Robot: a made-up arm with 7 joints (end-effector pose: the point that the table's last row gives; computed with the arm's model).
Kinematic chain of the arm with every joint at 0, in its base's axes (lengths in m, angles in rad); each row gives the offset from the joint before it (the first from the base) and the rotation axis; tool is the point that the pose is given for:
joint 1: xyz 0 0 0.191 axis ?
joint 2: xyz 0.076 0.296 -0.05 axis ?
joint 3: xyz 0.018 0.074 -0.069 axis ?
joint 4: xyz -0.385 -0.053 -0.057 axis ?
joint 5: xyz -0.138 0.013 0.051 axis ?
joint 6: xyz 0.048 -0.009 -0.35 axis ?
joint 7: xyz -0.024 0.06 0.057 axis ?
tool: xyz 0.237 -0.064 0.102
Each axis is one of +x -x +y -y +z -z.
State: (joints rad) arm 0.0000 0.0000 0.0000 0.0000 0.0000 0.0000 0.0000
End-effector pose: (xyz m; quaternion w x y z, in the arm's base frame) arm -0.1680 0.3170 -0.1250 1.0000 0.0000 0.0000 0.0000
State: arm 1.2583 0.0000 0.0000 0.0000 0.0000 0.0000 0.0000
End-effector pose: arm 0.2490 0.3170 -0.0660 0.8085 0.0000 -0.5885 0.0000
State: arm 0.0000 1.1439 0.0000 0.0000 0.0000 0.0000 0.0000
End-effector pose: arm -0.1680 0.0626 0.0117 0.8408 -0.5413 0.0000 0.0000
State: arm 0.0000 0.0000 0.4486 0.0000 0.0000 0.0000 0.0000
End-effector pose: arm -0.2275 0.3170 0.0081 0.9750 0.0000 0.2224 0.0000
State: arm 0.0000 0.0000 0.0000 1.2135 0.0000 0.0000 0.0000
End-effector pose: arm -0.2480 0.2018 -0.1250 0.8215 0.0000 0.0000 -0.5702
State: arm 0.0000 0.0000 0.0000 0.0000 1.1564 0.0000 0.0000
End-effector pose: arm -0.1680 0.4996 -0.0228 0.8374 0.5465 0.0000 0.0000
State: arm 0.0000 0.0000 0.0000 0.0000 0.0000 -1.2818 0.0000
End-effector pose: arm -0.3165 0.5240 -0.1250 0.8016 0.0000 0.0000 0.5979
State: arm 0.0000 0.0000 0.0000 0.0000 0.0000 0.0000 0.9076
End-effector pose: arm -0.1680 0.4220 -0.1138 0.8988 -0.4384 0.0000 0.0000
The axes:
joint 1: -y
joint 2: -x
joint 3: +y
joint 4: -z
joint 5: +x
joint 6: -z
joint 7: -x

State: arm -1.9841 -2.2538 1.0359 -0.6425 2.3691 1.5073 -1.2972
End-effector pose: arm -0.1156 -0.3337 0.4795 0.9403 0.0169 -0.2837 -0.1872
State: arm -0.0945 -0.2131 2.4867 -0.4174 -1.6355 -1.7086 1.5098
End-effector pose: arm 0.4482 -0.0749 0.4292 0.0049 -0.5267 0.2680 -0.8067
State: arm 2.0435 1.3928 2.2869 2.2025 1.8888 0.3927 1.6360
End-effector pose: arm -0.3620 0.3327 0.4481 0.1710 -0.2509 -0.2113 0.9291
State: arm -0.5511 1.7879 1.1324 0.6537 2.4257 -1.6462 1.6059
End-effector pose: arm -0.1001 0.8255 -0.1862 0.4590 -0.7396 -0.4519 0.1949
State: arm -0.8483 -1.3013 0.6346 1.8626 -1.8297 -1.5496 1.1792
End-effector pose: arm -0.0879 0.2519 0.6930 0.1209 0.4307 0.5156 0.7308
